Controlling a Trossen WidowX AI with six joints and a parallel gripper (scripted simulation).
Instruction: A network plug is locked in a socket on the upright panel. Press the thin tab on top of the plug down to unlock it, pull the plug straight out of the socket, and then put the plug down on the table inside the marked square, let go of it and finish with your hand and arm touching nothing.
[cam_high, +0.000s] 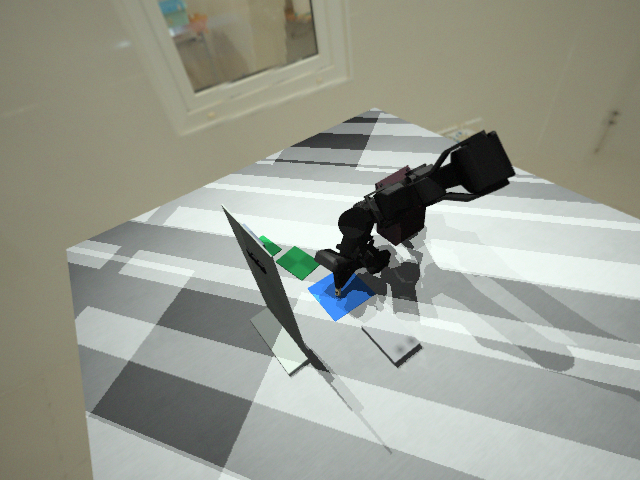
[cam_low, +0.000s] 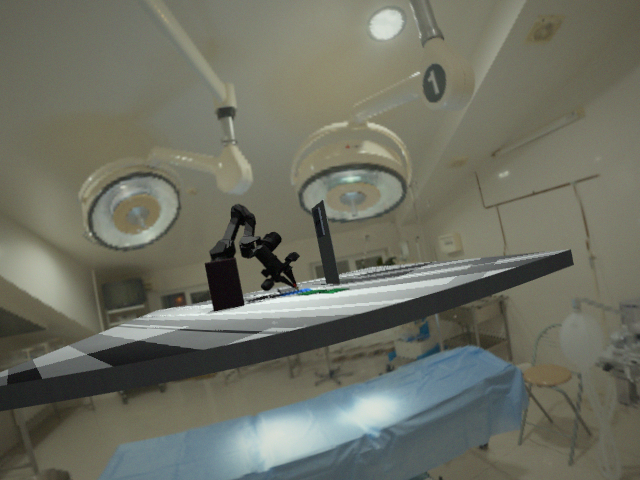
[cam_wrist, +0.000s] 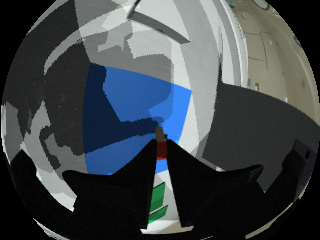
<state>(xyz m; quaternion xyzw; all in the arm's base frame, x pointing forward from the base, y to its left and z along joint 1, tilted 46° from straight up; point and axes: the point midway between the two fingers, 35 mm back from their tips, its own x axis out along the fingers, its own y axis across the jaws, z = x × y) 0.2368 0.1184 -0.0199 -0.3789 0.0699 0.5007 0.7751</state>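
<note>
Right now my gripper tip is 10 mm past the blue square and 20 mm above it. From my gripper tip the other things lie so: flat grey plate 20 mm behind, 160 mm to the left, 20 mm below; grey upright panel 160 mm ahead, 20 mm to the left, 130 mm above; network plug right at my gripper tip.
</note>
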